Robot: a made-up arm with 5 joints.
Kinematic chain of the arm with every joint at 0, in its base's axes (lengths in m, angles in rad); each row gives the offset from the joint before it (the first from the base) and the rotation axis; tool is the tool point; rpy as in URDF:
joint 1: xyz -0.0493 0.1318 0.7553 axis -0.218 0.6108 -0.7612
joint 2: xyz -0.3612 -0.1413 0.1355 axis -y
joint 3: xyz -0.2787 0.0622 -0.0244 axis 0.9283 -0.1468 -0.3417
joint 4: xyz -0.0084 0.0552 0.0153 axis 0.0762 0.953 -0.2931
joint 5: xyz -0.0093 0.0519 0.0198 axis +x
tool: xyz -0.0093 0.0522 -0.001 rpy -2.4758 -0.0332 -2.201
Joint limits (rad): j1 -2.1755..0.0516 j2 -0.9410..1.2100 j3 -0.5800..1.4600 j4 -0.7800..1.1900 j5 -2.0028..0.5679
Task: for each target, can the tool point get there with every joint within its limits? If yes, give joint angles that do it. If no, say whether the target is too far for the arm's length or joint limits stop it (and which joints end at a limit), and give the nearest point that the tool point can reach.
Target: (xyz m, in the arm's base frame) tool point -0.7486 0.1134 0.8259
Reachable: yes | joints -0.1797 -0.0910 -0.1970 -0.1141 0.0445
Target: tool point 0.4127 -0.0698 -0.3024
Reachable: no: too far | nearest point 0.2715 -0.1109 0.1836 | short by 0.508 m
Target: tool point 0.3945 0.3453 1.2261
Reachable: no: joint limits stop it (at a limit: joint 1, joint 2) | nearest point -0.4352 0.1241 1.1575 | short by 0.861 m
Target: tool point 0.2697 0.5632 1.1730
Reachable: no: joint limits stop it (at a limit: joint 1, joint 2) | nearest point -0.4498 0.1615 1.1488 | short by 0.824 m
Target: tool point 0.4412 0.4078 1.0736
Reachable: no: joint limits stop it (at a limit: joint 1, joint 2, joint 3, joint 4) | nearest point 0.2009 0.1358 0.4091 | short by 0.757 m
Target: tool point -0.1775 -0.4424 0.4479
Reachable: yes | joints -1.6815 -0.5084 0.6591 0.2894 -1.1664
